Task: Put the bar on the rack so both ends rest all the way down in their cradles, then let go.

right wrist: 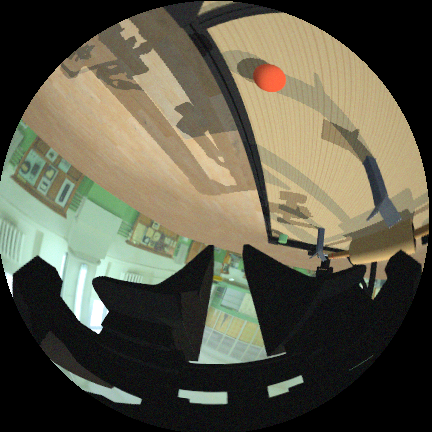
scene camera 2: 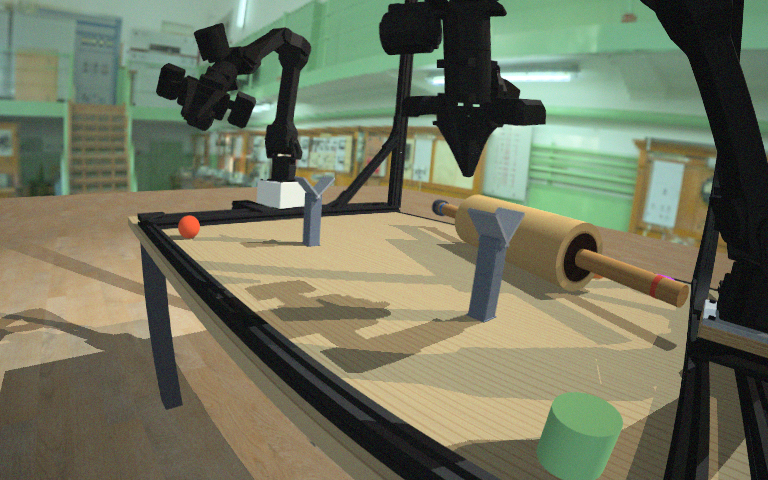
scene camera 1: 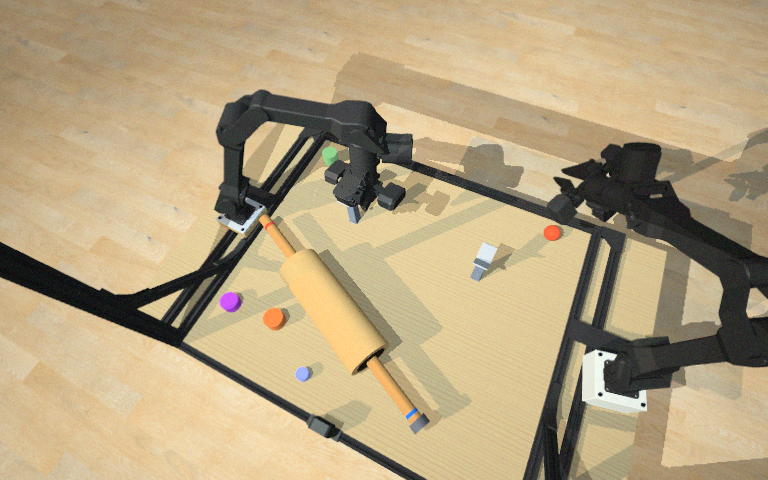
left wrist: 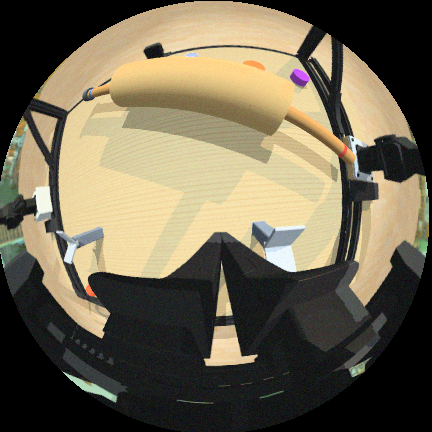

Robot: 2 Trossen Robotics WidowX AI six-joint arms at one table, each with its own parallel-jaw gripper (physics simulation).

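Places are measured from the left arm's base along level axes (x left, y back, z up), in metres.
Where they show: left gripper, fingertip midpoint: point(right wrist: 331, 266) point(scene camera 2: 468, 176) point(scene camera 1: 365, 209) point(left wrist: 219, 237); right gripper, fingertip midpoint: point(right wrist: 228, 249) point(scene camera 2: 189, 117) point(scene camera 1: 558, 174); left arm's base, origin of the base link: point(right wrist: 325, 256) point(scene camera 2: 747, 320) point(scene camera 1: 240, 212) point(left wrist: 363, 159); right arm's base, origin of the base link: point(scene camera 2: 282, 181) point(scene camera 1: 620, 379) point(left wrist: 34, 205).
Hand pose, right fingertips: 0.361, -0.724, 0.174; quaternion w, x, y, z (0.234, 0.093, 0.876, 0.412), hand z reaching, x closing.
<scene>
Things, the pixels of their centre, and the offset from my right fingertips, as dx, dy, dz.
- red ball, body centre: point(right wrist: 268, 77) point(scene camera 2: 188, 227) point(scene camera 1: 552, 232) -0.017, -0.060, -0.198
- green cylinder, body centre: point(scene camera 2: 578, 435) point(scene camera 1: 330, 156) -0.060, +0.620, -0.201
- light-blue, body centre: point(scene camera 1: 302, 374) -0.636, +0.333, -0.209
The bar point(scene camera 1: 334, 311) point(scene camera 2: 526, 240) point(left wrist: 200, 92) point(right wrist: 382, 245), a thick tan roller with thin ends, lies diagonally, apart from the rack. One end has a red band, the other a blue band. The rack is two grey posts with V cradles: one post point(scene camera 1: 353, 213) point(scene camera 2: 485, 283) point(left wrist: 261, 231) point(right wrist: 320, 240) below my left gripper, the other post point(scene camera 1: 478, 271) point(scene camera 2: 311, 223) point(left wrist: 91, 234) point(right wrist: 375, 177) nearer the red ball. Both cradles are empty. My left gripper point(scene camera 2: 467, 173) point(left wrist: 219, 237) is shut and empty, above the near post in scene camera 2. My right gripper point(scene camera 1: 560, 175) point(right wrist: 228, 249) is partly open and empty, raised near the table's edge.
A red ball point(scene camera 1: 551, 232) point(scene camera 2: 188, 226) point(right wrist: 270, 78) sits near a table corner. A green cylinder point(scene camera 1: 330, 155) point(scene camera 2: 578, 441) stands near another. Purple point(scene camera 1: 229, 302), orange point(scene camera 1: 274, 318) and light-blue point(scene camera 1: 303, 374) discs lie beside the bar. Black frame rails point(scene camera 1: 481, 186) point(scene camera 2: 243, 316) edge the table.
</scene>
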